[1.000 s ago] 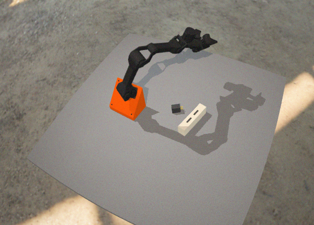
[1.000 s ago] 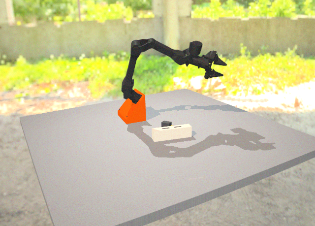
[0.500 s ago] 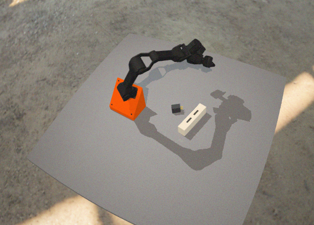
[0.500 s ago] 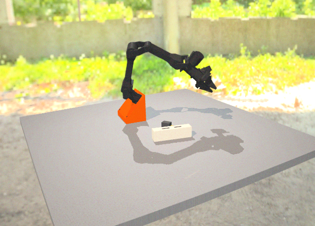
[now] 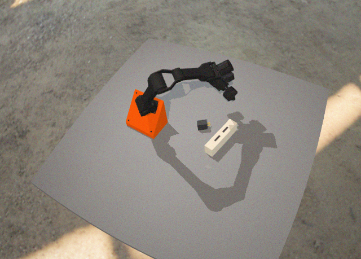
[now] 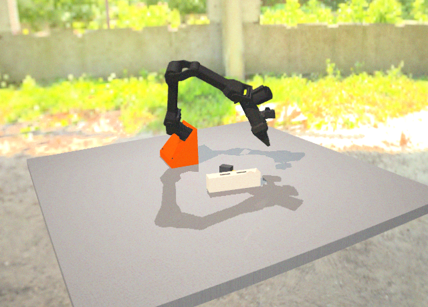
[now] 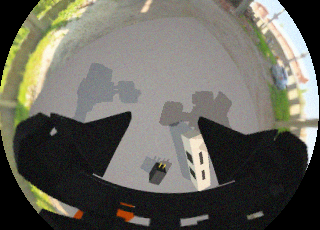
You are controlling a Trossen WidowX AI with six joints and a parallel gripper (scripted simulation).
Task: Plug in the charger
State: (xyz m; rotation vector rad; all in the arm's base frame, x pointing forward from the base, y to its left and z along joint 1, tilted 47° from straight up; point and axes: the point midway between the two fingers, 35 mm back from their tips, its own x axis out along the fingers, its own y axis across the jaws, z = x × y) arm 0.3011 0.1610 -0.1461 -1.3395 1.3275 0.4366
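Now: gripper tip 7 cm past the grey charger, 14 cm to the left of it and 11 cm above it.
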